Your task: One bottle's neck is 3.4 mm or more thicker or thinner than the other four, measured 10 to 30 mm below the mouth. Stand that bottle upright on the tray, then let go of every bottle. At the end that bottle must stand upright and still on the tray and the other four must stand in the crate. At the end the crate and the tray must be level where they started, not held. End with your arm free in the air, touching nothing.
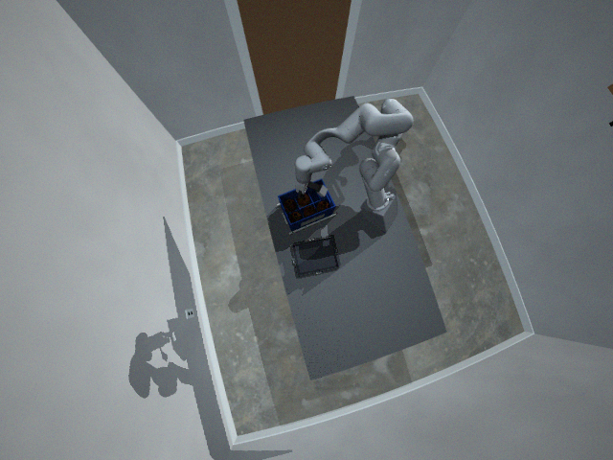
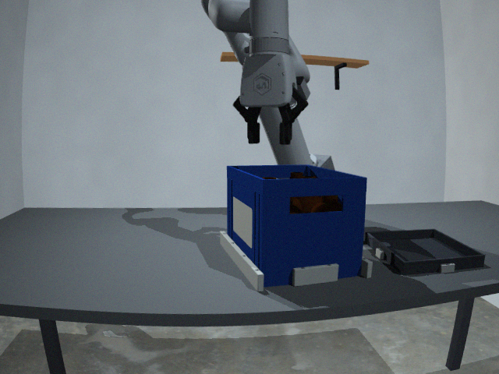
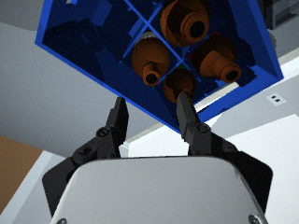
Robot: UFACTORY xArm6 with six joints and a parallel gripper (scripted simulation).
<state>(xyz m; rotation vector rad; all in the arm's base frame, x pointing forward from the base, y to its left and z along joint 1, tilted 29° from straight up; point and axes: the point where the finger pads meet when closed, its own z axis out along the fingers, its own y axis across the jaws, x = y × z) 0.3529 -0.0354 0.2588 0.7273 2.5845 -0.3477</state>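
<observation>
The bottle is 160 mm below my hand. The rest, counted from my hand: blue crate (40 mm to the left, 160 mm below); then dark tray (10 mm ahead, 330 mm to the left, 230 mm below).
</observation>
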